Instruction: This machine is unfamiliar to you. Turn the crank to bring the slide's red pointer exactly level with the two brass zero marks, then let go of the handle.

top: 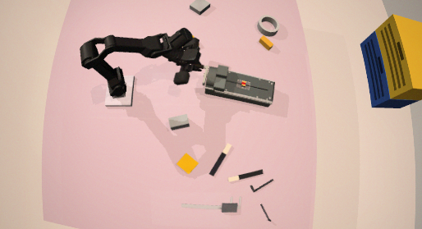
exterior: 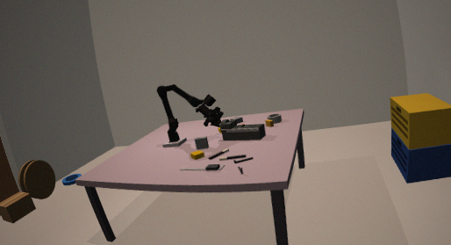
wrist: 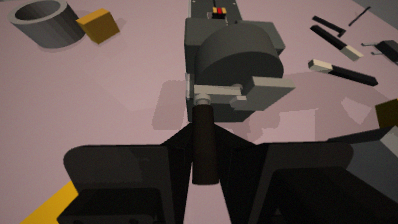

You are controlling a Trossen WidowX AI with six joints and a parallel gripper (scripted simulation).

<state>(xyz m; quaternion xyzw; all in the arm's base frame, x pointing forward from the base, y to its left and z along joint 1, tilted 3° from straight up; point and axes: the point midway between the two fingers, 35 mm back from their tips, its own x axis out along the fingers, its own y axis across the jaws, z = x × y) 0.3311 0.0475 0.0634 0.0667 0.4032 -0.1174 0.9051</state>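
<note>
The red pointer is 15 cm ahead of my gripper tip, 7 cm to the right of it and 1 cm above it. Also, from my gripper tip: orange block 29 cm ahead, 14 cm to the left, 5 cm below; dark crank handle 2 cm behind, 2 cm above.
</note>
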